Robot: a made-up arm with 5 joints.
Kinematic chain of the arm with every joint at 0, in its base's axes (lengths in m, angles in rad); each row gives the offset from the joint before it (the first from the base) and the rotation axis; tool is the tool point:
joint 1: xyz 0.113 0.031 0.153 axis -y
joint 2: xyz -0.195 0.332 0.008 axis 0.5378 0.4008 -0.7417
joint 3: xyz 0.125 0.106 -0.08 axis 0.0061 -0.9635 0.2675
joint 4: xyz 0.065 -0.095 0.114 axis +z
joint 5: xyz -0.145 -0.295 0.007 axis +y
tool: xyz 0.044 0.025 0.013
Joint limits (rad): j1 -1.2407..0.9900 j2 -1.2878..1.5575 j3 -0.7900..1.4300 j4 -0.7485..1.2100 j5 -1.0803..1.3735
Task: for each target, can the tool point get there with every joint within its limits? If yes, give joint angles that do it. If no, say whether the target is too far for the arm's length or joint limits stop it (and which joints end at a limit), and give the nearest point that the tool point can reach.
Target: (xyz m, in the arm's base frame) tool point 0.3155 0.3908 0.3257
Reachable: yes | joints -0.0135 -0.6904 -0.0116 1.0476 0.6763
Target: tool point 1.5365 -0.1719 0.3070
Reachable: no: too far | nearest point 0.4097 0.2638 0.2299 | short by 1.211 m
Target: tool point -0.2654 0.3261 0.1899
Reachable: yes | joints -0.3000 1.1553 0.5365 -0.5566 0.6291
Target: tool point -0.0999 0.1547 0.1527
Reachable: yes | joints 0.1252 -0.0706 0.3625 -0.4181 -0.2188
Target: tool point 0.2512 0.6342 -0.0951
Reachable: no: joint limits stop it (at a limit: joint 1, joint 2, joint 4) | nearest point 0.2903 0.5543 -0.0024 | short by 0.128 m
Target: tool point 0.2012 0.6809 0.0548
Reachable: no: joint limits stop it (at a limit: joint 1, joint 2, joint 4) | nearest point 0.3124 0.6198 0.0668 | short by 0.128 m
